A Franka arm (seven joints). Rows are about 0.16 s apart.
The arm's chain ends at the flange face. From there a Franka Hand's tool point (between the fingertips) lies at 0.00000 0.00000 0.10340 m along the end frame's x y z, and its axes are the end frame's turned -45 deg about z.
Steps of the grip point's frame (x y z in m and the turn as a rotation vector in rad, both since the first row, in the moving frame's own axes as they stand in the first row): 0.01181, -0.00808, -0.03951, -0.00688, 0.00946, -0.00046; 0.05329, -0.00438, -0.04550, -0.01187, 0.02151, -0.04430; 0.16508, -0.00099, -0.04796, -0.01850, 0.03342, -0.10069; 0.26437, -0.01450, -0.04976, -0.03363, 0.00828, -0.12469; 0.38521, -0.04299, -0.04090, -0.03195, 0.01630, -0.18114; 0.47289, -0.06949, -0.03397, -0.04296, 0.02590, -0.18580; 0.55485, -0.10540, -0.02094, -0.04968, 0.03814, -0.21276; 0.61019, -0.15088, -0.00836, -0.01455, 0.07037, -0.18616; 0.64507, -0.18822, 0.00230, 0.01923, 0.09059, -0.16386
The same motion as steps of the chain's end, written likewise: 0.00144, -0.01388, -0.03950, 0.00182, 0.01155, -0.00046; 0.03216, -0.04002, -0.04547, 0.00682, 0.02360, -0.04430; 0.11230, -0.11615, -0.04788, 0.01055, 0.03671, -0.10069; 0.17351, -0.19885, -0.04970, -0.01793, 0.02963, -0.12469; 0.23837, -0.30360, -0.04083, -0.01107, 0.03412, -0.18114; 0.28013, -0.38429, -0.03384, -0.01206, 0.04869, -0.18580; 0.31135, -0.46702, -0.02074, -0.00816, 0.06210, -0.21276; 0.31899, -0.53353, -0.00809, 0.03947, 0.06005, -0.18616; 0.31851, -0.58082, 0.00274, 0.07765, 0.05046, -0.16386
